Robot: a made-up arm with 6 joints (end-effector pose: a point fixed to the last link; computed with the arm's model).
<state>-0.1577 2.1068 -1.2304 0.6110 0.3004 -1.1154</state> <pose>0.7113 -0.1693 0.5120 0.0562 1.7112 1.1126</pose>
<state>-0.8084 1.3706 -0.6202 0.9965 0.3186 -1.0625</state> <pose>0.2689 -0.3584 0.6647 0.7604 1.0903 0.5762</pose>
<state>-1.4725 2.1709 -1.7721 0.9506 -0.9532 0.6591</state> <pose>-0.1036 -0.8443 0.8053 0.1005 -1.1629 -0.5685</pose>
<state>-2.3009 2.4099 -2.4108 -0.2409 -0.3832 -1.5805</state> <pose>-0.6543 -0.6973 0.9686 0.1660 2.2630 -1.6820</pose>
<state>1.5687 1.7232 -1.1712 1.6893 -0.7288 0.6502</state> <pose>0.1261 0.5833 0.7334 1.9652 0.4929 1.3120</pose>
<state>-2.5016 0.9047 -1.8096 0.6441 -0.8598 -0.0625</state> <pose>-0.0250 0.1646 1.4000 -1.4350 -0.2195 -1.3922</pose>
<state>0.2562 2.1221 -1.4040 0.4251 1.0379 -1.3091</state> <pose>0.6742 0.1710 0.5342 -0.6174 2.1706 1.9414</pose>
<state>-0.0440 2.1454 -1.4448 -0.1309 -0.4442 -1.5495</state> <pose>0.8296 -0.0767 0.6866 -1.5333 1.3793 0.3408</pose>
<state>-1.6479 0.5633 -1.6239 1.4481 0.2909 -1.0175</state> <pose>-0.0325 0.1631 1.3478 -0.6232 0.0344 -0.3130</pose>
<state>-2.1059 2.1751 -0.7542 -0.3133 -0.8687 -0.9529</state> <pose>-0.3453 -0.5497 0.4421 0.6404 1.5606 -0.6007</pose>
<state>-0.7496 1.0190 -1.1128 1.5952 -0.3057 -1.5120</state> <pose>0.1589 -0.3193 1.0927 0.1849 0.3461 -0.0669</pose>
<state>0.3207 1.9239 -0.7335 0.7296 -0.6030 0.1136</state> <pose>0.5645 0.0313 0.5194 0.7366 0.8353 0.8206</pose>
